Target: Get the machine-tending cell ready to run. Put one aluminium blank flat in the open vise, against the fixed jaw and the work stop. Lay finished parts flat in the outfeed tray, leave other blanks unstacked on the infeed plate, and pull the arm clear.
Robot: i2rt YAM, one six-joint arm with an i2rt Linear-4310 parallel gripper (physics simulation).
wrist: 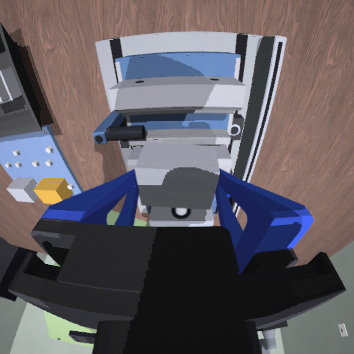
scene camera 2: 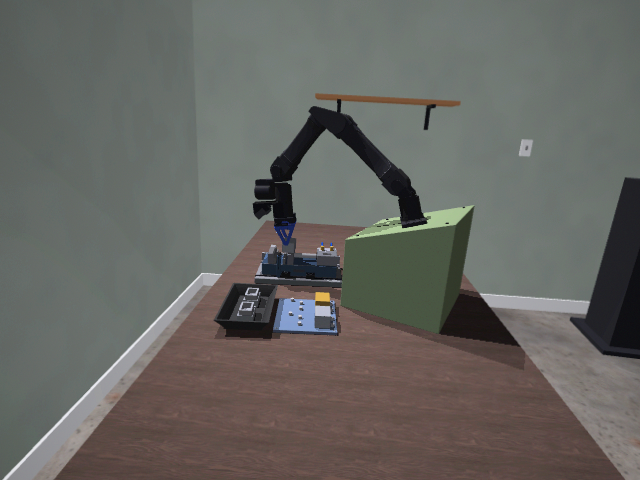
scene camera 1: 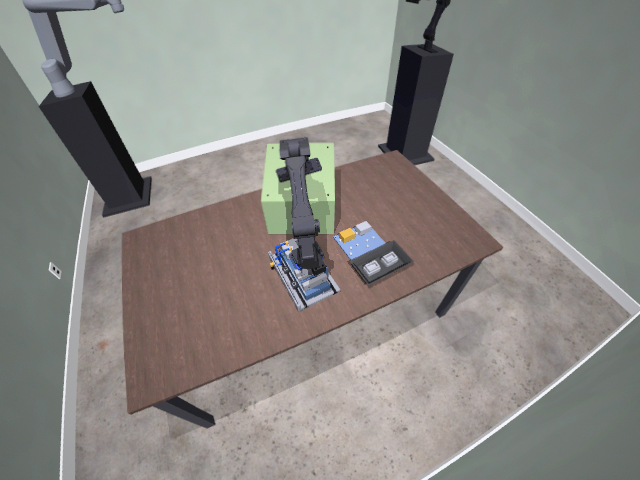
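Seen in the pictures: gripper, fingertip midpoint: [wrist: 176, 174] [scene camera 2: 287, 243]; arm's base, link origin: [scene camera 2: 412, 221].
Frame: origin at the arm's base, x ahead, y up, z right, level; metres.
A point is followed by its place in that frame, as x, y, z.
My gripper [scene camera 2: 285, 241] {0.414, -0.141, 0.099} [wrist: 176, 174] {0.414, -0.141, 0.099} points down over the vise, its blue fingers shut on a grey aluminium blank [scene camera 2: 291, 245] {0.392, -0.139, 0.071} [wrist: 177, 172] {0.426, -0.130, 0.099}. The blank looks tall in scene camera 2 and is above the vise bed; any contact below it is hidden. The vise [scene camera 1: 317, 293] {0.496, -0.226, 0.091} [scene camera 2: 310, 269] {0.319, -0.215, 0.058} [wrist: 180, 67] {0.483, -0.203, 0.092} has a grey jaw block [wrist: 175, 95] {0.467, -0.166, 0.091} at its far end. Two finished parts [scene camera 1: 372, 267] {0.456, -0.230, -0.170} [scene camera 1: 389, 258] {0.439, -0.230, -0.261} [scene camera 2: 251, 293] {0.462, -0.230, -0.153} [scene camera 2: 246, 308] {0.444, -0.229, -0.250} lie in the dark outfeed tray [scene camera 1: 405, 250] {0.434, -0.220, -0.336} [scene camera 2: 222, 316] {0.491, -0.231, -0.306}. A silver-grey blank [scene camera 1: 363, 227] {0.242, -0.219, -0.227} [scene camera 2: 323, 317] {0.227, -0.223, -0.260} [wrist: 22, 189] {0.255, -0.220, -0.209} sits on the blue infeed plate [scene camera 1: 356, 249] {0.326, -0.255, -0.156} [scene camera 2: 285, 324] {0.329, -0.254, -0.266} [wrist: 30, 145] {0.344, -0.254, -0.165}.
An orange block [scene camera 1: 346, 235] {0.260, -0.219, -0.132} [scene camera 2: 322, 298] {0.246, -0.219, -0.153} [wrist: 53, 190] {0.270, -0.219, -0.120} sits beside the silver blank on the infeed plate, among small white pegs. A black rod on a blue arm [wrist: 125, 132] {0.432, -0.167, 0.052} sticks out at the vise's side. The green pedestal [scene camera 1: 299, 217] [scene camera 2: 398, 273] {0.037, -0.115, -0.155} stands behind the vise.
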